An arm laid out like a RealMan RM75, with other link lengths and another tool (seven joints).
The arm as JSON. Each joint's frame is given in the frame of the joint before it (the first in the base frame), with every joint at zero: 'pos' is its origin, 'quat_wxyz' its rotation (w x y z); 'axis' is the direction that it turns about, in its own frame. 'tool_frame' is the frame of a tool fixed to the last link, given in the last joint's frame.
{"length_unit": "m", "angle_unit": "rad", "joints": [
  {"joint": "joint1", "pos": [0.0, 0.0, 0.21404], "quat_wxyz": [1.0, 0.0, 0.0, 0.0], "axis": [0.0, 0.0, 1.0]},
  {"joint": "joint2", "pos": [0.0, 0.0, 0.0], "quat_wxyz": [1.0, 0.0, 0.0, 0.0], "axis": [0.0, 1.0, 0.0]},
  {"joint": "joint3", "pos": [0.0, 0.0, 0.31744], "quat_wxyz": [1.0, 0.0, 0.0, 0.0], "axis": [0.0, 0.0, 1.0]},
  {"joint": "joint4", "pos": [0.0, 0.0, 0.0], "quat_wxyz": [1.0, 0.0, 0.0, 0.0], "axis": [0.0, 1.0, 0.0]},
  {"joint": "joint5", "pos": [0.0, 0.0, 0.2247], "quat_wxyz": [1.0, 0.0, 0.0, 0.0], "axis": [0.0, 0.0, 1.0]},
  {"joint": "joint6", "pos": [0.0, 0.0, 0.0], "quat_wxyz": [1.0, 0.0, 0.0, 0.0], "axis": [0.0, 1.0, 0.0]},
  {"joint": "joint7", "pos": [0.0, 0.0, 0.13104], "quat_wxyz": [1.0, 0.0, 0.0, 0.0], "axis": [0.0, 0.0, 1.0]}
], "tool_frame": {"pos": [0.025, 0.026, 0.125], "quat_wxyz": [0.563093, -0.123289, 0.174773, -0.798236]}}
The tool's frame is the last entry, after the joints.
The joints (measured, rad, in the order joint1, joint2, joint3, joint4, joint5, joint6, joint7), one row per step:
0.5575, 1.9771, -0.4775, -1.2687, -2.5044, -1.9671, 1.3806
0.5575, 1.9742, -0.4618, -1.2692, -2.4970, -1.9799, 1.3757
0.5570, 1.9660, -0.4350, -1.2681, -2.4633, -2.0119, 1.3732
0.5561, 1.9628, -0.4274, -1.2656, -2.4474, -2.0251, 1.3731
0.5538, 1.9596, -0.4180, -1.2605, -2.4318, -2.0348, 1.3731
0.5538, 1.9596, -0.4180, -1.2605, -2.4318, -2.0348, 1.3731
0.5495, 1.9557, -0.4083, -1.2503, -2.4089, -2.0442, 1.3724
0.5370, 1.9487, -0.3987, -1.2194, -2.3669, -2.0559, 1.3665
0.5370, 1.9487, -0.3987, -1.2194, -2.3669, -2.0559, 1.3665
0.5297, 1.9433, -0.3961, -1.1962, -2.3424, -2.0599, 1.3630
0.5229, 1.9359, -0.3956, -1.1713, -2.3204, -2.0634, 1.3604
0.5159, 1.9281, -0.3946, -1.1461, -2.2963, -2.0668, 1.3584
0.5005, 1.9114, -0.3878, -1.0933, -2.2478, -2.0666, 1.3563
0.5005, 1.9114, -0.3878, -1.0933, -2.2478, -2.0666, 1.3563
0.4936, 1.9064, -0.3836, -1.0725, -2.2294, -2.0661, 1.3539
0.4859, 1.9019, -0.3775, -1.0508, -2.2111, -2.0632, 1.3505
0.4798, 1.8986, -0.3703, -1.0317, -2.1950, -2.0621, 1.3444
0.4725, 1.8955, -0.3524, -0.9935, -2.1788, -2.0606, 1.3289
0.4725, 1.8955, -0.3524, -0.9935, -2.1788, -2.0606, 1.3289
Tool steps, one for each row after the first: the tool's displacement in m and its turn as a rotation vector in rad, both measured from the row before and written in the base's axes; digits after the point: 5 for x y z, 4 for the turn. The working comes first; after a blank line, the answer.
Tool pose at each row, in the base's axes (x y z in m, rotation vector in rad; the steps are taken from these numbers as rounded here):
0.35408, 0.36083, -0.01276, 1.9178, 2.1165, 0.9208
0.35259, 0.35966, -0.01038, 1.9272, 2.1281, 0.9164
0.34545, 0.35726, -0.00583, 1.9496, 2.1681, 0.8939
0.34221, 0.35581, -0.00471, 1.9575, 2.1863, 0.8794
0.33991, 0.35450, -0.00358, 1.9710, 2.2011, 0.8672
0.33991, 0.35450, -0.00358, 1.9710, 2.2011, 0.8672
0.33706, 0.35290, -0.00283, 1.9892, 2.2221, 0.8497
0.33379, 0.34838, -0.00387, 2.0223, 2.2585, 0.8058
0.33379, 0.34838, -0.00387, 2.0223, 2.2585, 0.8058
0.33223, 0.34599, -0.00469, -2.0225, -2.2561, -0.7702
0.33128, 0.34361, -0.00497, -2.0200, -2.2476, -0.7343
0.33001, 0.34143, -0.00479, -2.0160, -2.2364, -0.6985
0.32864, 0.33855, -0.00281, -2.0117, -2.1965, -0.6376
0.32864, 0.33855, -0.00281, -2.0117, -2.1965, -0.6376
0.32829, 0.33721, -0.00233, -2.0095, -2.1782, -0.6144
0.32840, 0.33622, -0.00175, -2.0075, -2.1550, -0.5944
0.32810, 0.33542, -0.00121, -2.0007, -2.1361, -0.5767
0.32815, 0.33382, -0.00203, -1.9934, -2.1034, -0.5440
0.32815, 0.33382, -0.00203, -1.9934, -2.1034, -0.5440

-0.00149, -0.00117, 0.00238, 0.0039, 0.0129, 0.0041
-0.00714, -0.00240, 0.00455, 0.0046, 0.0399, 0.0159
-0.00324, -0.00145, 0.00112, -0.0014, 0.0176, 0.0074
-0.00230, -0.00131, 0.00113, 0.0017, 0.0189, 0.0040
0.00000, 0.00000, 0.00000, 0.0000, 0.0000, 0.0000
-0.00285, -0.00160, 0.00075, 0.0022, 0.0262, 0.0060
-0.00327, -0.00452, -0.00104, -0.0033, 0.0495, 0.0089
0.00000, 0.00000, 0.00000, 0.0000, 0.0000, 0.0000
-0.00156, -0.00239, -0.00082, -0.0031, 0.0292, 0.0040
-0.00095, -0.00238, -0.00028, -0.0047, 0.0264, 0.0018
-0.00127, -0.00218, 0.00018, -0.0028, 0.0281, 0.0020
-0.00137, -0.00288, 0.00198, 0.0059, 0.0580, -0.0040
0.00000, 0.00000, 0.00000, 0.0000, 0.0000, 0.0000
-0.00035, -0.00134, 0.00048, 0.0040, 0.0239, -0.0023
0.00011, -0.00099, 0.00058, 0.0077, 0.0247, -0.0042
-0.00030, -0.00080, 0.00054, 0.0081, 0.0226, -0.0003
0.00005, -0.00160, -0.00082, 0.0108, 0.0389, -0.0032
0.00000, 0.00000, 0.00000, 0.0000, 0.0000, 0.0000

